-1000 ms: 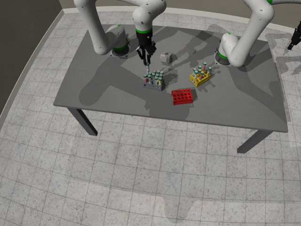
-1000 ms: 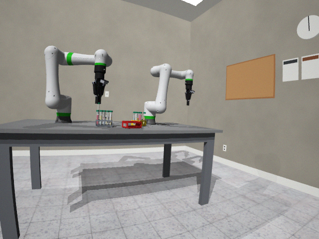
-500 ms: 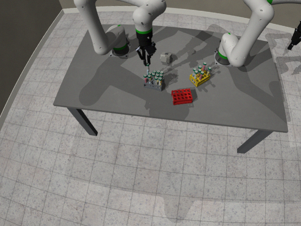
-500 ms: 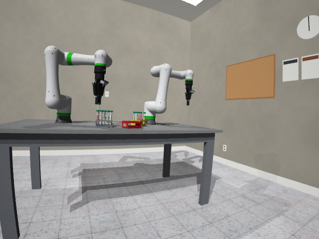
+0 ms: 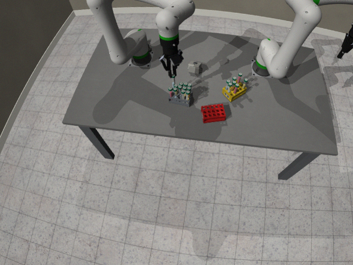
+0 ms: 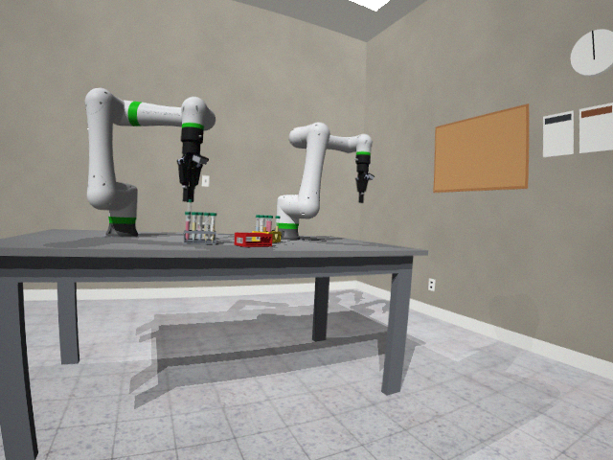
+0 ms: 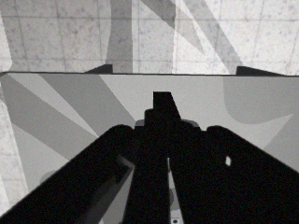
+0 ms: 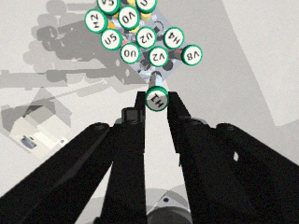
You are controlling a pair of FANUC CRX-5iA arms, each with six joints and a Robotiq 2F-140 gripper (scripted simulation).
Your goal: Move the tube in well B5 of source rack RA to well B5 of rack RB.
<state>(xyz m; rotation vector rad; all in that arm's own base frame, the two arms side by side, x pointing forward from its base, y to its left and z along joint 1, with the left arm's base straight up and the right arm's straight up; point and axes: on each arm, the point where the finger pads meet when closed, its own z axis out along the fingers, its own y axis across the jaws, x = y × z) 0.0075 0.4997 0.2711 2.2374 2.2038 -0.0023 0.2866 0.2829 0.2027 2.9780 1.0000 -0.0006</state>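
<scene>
Now: right hand 8 cm above the green-capped tube marked h1, 1 cm to the right of it and 1 cm short of it. The rest, counted from my right hand: grey rack RA 18 cm below, 5 cm to the left, 4 cm ahead; then small pale box 22 cm behind, 16 cm below, 12 cm to the left; then red rack 25 cm to the left, 18 cm below, 14 cm ahead.
</scene>
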